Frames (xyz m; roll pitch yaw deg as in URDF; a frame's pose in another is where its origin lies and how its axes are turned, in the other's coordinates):
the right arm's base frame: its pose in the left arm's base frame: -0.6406 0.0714 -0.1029 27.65 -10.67 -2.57
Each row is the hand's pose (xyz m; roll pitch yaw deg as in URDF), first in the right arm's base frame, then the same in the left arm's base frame.
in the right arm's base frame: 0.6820 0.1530 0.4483 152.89 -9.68 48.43
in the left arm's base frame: -0.0609 -0.0272 0.4834 164.77 -37.14 43.62
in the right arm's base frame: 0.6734 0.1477 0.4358 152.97 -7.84 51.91
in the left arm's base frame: -0.0668 -0.0258 0.4685 162.62 -35.98 48.25
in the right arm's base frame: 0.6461 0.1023 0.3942 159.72 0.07 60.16
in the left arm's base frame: -0.0838 -0.0460 0.4065 164.07 -29.12 59.09
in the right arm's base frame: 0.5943 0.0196 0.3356 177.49 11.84 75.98
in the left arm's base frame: -0.1200 -0.0905 0.3082 173.34 -17.36 76.25
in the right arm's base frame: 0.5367 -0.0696 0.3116 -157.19 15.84 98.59
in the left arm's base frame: -0.1680 -0.1563 0.2360 -171.96 -9.76 97.85
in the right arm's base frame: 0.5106 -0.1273 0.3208 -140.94 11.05 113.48
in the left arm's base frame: -0.1927 -0.2106 0.2128 -161.84 -9.86 113.32
